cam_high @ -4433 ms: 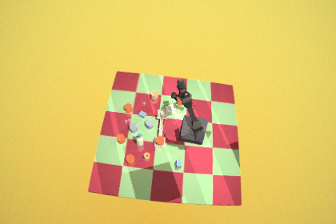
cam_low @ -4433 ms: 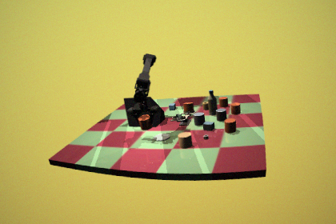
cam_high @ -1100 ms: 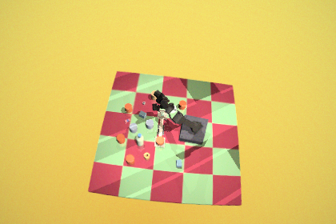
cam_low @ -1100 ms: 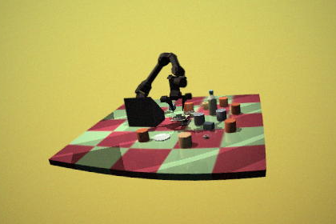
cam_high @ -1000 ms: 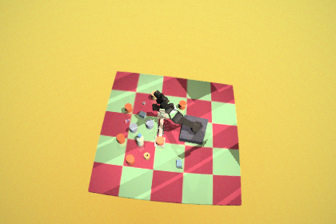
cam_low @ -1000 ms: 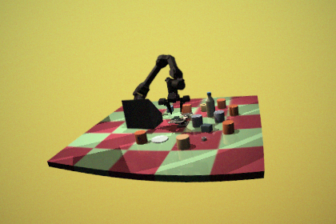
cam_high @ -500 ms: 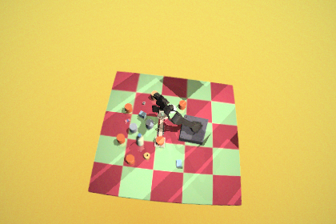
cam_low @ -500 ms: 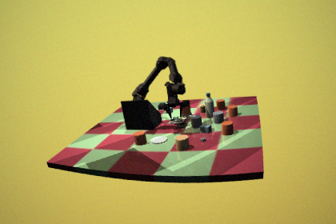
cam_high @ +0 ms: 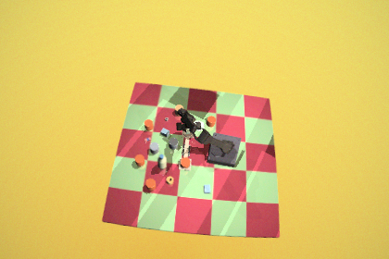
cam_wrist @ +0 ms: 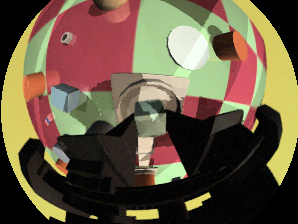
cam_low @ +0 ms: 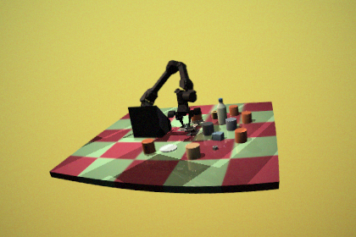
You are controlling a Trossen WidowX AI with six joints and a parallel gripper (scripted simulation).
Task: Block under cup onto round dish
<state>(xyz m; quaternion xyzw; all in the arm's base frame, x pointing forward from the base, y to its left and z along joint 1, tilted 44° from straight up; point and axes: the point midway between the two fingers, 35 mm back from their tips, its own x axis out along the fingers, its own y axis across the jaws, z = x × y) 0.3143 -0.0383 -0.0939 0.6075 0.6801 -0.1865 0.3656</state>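
Now: gripper tip 7 cm past the white round dish, 13 cm to the left of it and 8 cm above it. From my gripper tip the other things lie so: bottle (14 cm ahead, 29 cm to the left, 3 cm above); then orange cup (17 cm behind, 19 cm to the right, 4 cm below); then balance (1 cm behind, 12 cm to the left, 4 cm below).
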